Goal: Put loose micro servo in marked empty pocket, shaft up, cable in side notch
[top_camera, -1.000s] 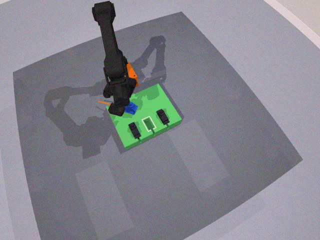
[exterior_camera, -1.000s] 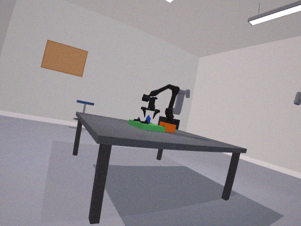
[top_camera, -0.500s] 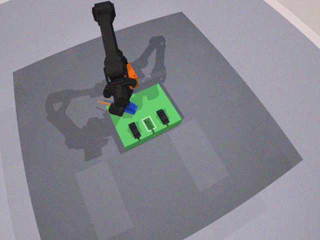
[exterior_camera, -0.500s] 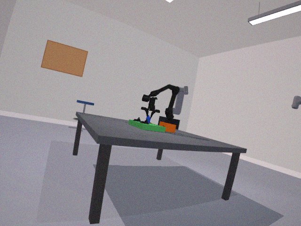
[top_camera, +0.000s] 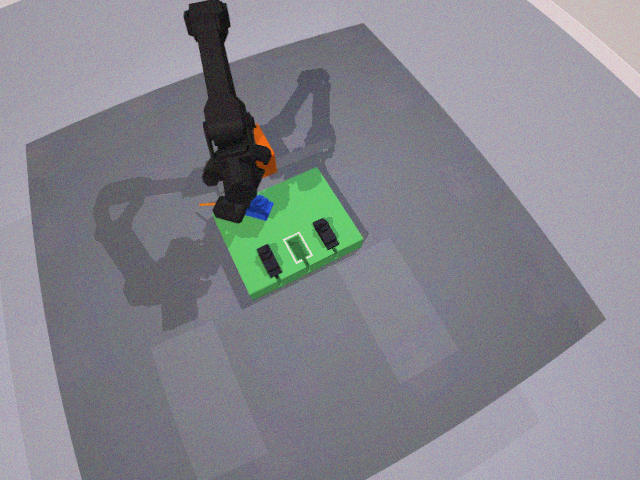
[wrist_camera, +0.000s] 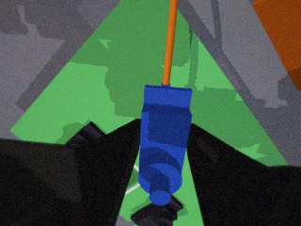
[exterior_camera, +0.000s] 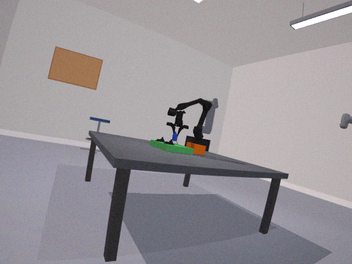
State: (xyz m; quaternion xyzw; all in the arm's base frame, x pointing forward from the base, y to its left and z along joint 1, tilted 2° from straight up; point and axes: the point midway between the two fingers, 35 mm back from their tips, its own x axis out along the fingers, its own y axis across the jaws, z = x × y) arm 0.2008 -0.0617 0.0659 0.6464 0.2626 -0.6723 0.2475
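The green deck is 100 mm below my gripper tip, 60 mm to the left of it and 20 mm ahead of it.
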